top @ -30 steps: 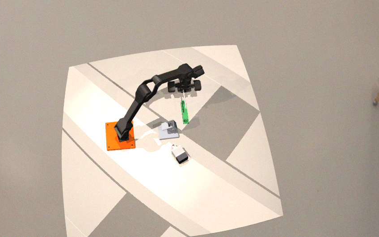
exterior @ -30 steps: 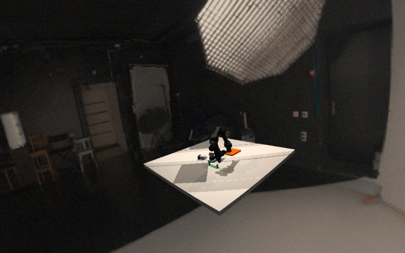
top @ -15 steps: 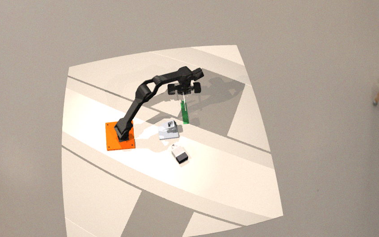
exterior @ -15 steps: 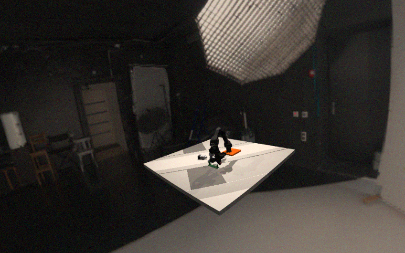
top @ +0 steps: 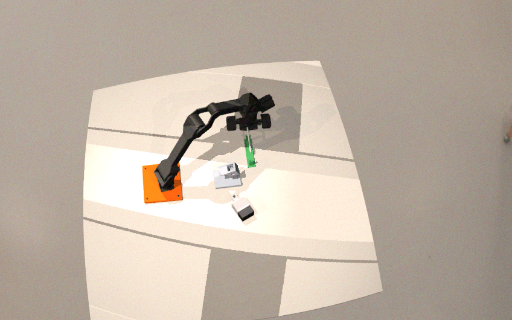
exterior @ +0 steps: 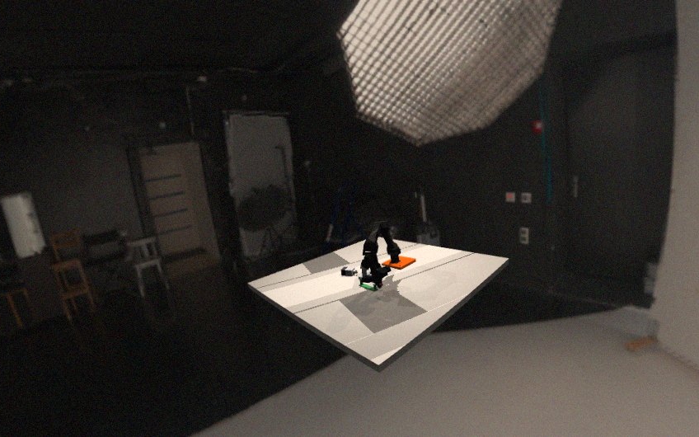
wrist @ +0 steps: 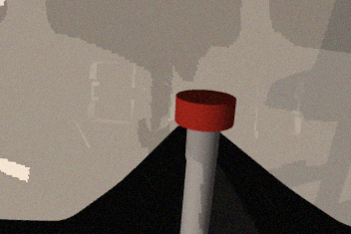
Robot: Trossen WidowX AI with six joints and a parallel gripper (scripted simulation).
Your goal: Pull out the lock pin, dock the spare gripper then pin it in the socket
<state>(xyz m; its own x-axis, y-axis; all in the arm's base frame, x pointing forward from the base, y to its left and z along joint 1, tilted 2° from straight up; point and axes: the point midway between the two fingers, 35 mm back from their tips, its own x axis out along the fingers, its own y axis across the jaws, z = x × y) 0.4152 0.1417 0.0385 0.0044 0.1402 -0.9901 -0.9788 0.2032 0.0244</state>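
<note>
My gripper tip is now 10 cm to the left of the green holder and 2 cm past it. Also, from my gripper tip: grey mount: 19 cm to the right, 14 cm behind, 3 cm above; then spare gripper: 34 cm to the right, 14 cm behind.
</note>
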